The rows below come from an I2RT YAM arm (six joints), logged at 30 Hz.
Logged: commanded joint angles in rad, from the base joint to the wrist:
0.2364, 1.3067, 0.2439, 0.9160, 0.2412, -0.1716
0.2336, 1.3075, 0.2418, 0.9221, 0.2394, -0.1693
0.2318, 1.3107, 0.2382, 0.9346, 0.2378, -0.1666
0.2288, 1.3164, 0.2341, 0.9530, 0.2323, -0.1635
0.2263, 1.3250, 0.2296, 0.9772, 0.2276, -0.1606
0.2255, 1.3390, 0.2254, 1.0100, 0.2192, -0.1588
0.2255, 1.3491, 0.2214, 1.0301, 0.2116, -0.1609
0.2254, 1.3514, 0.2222, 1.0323, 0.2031, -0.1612
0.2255, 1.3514, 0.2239, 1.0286, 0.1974, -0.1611
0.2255, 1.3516, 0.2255, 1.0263, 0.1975, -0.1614
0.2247, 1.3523, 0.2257, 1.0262, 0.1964, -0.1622
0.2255, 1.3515, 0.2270, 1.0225, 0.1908, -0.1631
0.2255, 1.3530, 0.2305, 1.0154, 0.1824, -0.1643
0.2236, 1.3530, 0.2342, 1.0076, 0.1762, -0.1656
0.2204, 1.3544, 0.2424, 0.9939, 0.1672, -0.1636
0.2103, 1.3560, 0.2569, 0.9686, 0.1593, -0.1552
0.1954, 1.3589, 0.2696, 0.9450, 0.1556, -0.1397
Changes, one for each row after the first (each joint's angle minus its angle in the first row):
-0.0028, 0.0008, -0.0021, 0.0061, -0.0018, 0.0023
-0.0046, 0.0040, -0.0057, 0.0186, -0.0034, 0.0050
-0.0076, 0.0097, -0.0098, 0.0370, -0.0089, 0.0081
-0.0101, 0.0183, -0.0143, 0.0612, -0.0136, 0.0110
-0.0109, 0.0323, -0.0185, 0.0940, -0.0220, 0.0128
-0.0109, 0.0424, -0.0225, 0.1141, -0.0296, 0.0107
-0.0110, 0.0447, -0.0217, 0.1163, -0.0381, 0.0104
-0.0109, 0.0447, -0.0200, 0.1126, -0.0438, 0.0105
-0.0109, 0.0449, -0.0184, 0.1103, -0.0437, 0.0102
-0.0117, 0.0456, -0.0182, 0.1102, -0.0448, 0.0094
-0.0109, 0.0448, -0.0169, 0.1065, -0.0504, 0.0085
-0.0109, 0.0463, -0.0134, 0.0994, -0.0588, 0.0073
-0.0128, 0.0463, -0.0097, 0.0916, -0.0650, 0.0060
-0.0160, 0.0477, -0.0015, 0.0779, -0.0740, 0.0080
-0.0261, 0.0493, 0.0130, 0.0526, -0.0819, 0.0164
-0.0410, 0.0522, 0.0257, 0.0290, -0.0856, 0.0319

